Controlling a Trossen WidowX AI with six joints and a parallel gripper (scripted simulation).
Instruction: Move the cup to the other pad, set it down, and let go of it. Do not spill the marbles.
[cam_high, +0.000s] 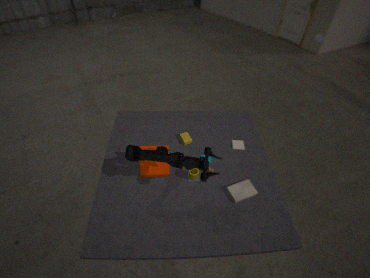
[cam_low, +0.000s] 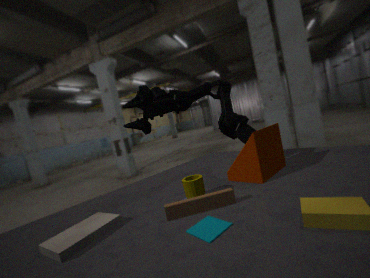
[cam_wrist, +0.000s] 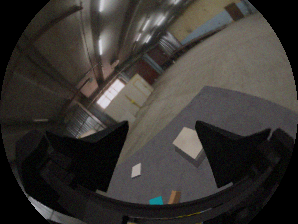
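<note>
My gripper tip is now 29 cm above the yellow cup, 14 cm past it and 13 cm to the right of it. Also, from my gripper tip: light blue pad: 33 cm below, 14 cm to the left, 13 cm behind; white slab: 31 cm below, 20 cm ahead, 3 cm to the left; small white square: 47 cm to the left, 32 cm below, 24 cm ahead.
</note>
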